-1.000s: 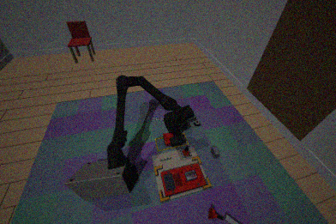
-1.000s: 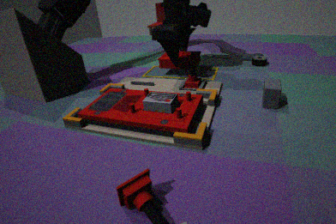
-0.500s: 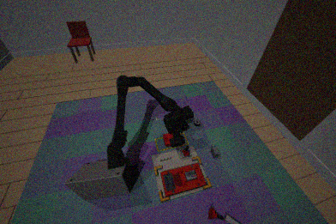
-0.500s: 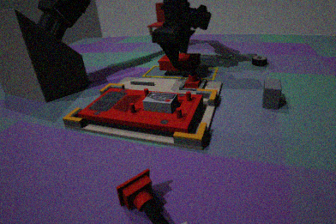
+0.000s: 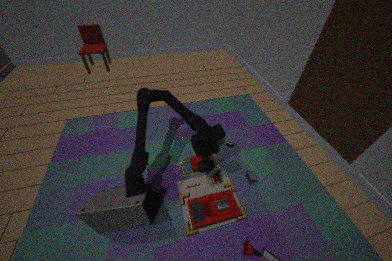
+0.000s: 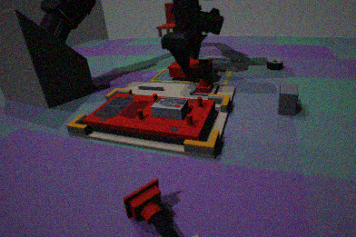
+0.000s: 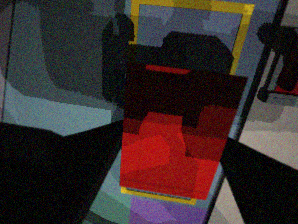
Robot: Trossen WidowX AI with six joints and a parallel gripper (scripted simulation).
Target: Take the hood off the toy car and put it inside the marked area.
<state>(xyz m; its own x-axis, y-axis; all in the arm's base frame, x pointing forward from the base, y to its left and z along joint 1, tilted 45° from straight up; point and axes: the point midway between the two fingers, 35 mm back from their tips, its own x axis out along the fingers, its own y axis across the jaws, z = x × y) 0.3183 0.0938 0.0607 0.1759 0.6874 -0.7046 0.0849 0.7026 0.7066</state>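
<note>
Now: the red hood right at my gripper tip. Round my gripper tip: grey block 20 cm ahead, 15 cm to the right; then dark wheel 21 cm ahead, 7 cm to the left, 1 cm below.
</note>
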